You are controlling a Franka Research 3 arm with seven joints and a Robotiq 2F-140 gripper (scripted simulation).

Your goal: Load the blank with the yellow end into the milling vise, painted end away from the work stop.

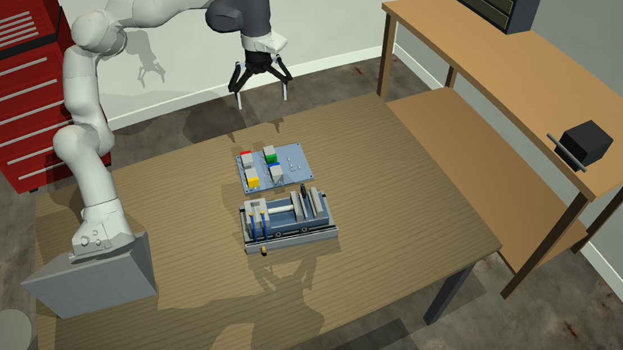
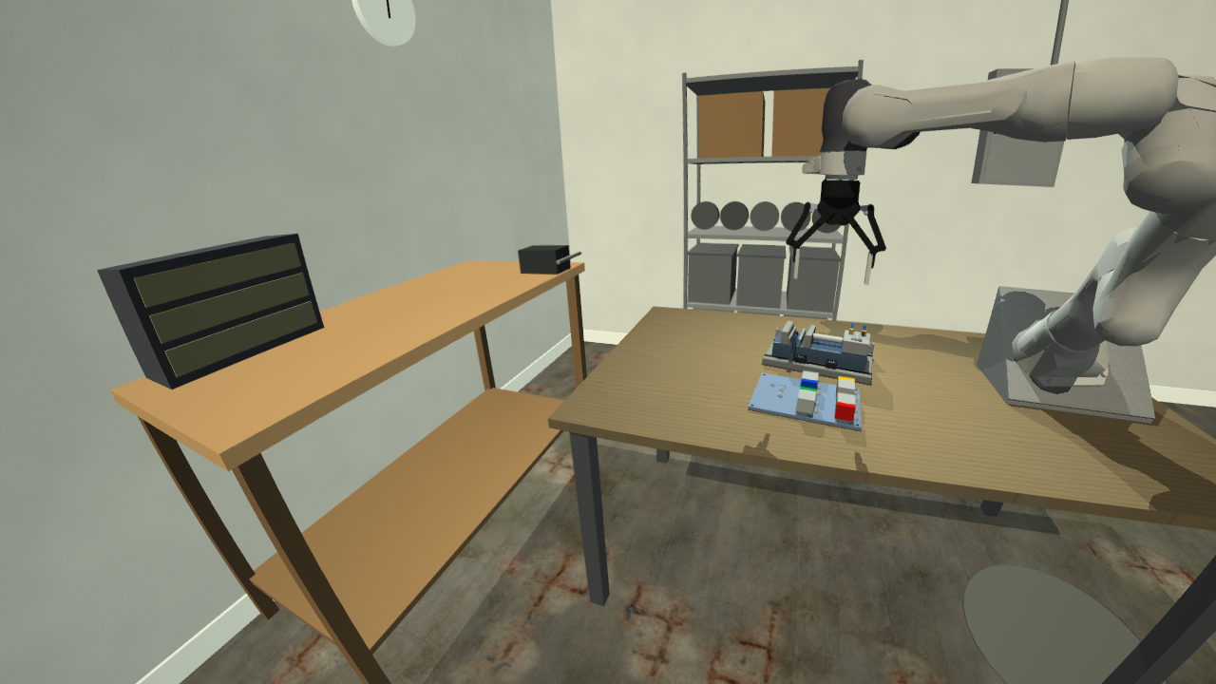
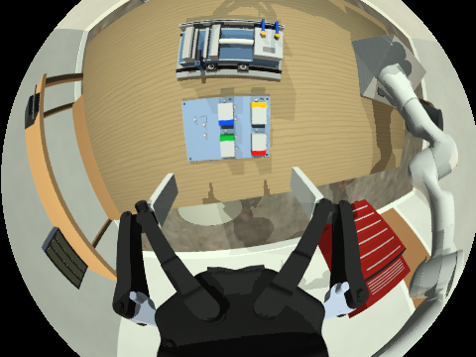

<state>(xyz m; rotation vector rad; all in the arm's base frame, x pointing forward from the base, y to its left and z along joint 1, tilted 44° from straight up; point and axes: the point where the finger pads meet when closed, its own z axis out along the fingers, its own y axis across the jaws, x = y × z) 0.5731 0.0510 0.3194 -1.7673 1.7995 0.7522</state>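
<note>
Right now my hand is 29 cm above the green-ended blank, 3 cm to the right of it and 2 cm short of it. Round my hand: red-ended blank 29 cm below, 7 cm behind, 4 cm to the left; then blue-ended blank 29 cm below, 6 cm to the right, 1 cm ahead; then work stop 23 cm below, 22 cm to the right, 7 cm ahead.
</note>
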